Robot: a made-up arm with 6 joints.
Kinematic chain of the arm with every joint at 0, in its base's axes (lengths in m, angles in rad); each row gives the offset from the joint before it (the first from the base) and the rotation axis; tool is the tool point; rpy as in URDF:
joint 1: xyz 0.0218 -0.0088 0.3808 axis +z
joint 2: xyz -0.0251 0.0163 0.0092 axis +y
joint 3: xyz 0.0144 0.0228 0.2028 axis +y
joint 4: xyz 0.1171 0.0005 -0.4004 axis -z
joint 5: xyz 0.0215 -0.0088 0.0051 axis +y
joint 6: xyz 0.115 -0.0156 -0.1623 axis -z
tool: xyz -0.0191 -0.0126 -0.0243 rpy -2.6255 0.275 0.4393
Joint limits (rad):
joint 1: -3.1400..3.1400
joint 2: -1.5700..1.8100
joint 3: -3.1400..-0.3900
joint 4: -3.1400..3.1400
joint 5: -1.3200..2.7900
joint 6: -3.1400..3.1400
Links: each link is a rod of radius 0.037 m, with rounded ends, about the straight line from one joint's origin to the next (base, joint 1, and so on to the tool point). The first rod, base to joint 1, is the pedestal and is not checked.
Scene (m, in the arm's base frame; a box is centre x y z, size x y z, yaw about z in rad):
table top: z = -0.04
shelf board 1: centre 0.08 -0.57 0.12 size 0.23 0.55 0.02 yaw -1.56
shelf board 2: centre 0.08 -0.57 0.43 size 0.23 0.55 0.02 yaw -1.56
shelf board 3: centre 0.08 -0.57 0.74 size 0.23 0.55 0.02 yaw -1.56
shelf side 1: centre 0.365 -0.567 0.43 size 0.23 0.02 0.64 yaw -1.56
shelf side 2: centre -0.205 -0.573 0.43 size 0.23 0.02 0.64 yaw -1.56
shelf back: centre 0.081 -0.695 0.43 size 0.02 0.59 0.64 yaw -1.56
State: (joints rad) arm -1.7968 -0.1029 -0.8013 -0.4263 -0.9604 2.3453
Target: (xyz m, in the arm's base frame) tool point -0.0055 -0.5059 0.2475
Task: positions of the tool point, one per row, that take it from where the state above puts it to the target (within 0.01 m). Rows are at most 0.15 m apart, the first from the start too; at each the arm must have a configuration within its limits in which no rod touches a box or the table.
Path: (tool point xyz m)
1: 0.0325 -0.4578 0.6382
2: 0.0348 -0.3966 0.6369
3: 0.0435 -0.3450 0.6095
4: -0.0033 -0.3778 0.5141
5: -0.0288 -0.3841 0.4149
6: -0.0298 -0.3693 0.3228
7: -0.0073 -0.3408 0.2475
8: -0.0140 -0.3912 0.2366
9: -0.0176 -0.4370 0.2343
10: -0.0154 -0.4760 0.2391
11: -0.0055 -0.5059 0.2475

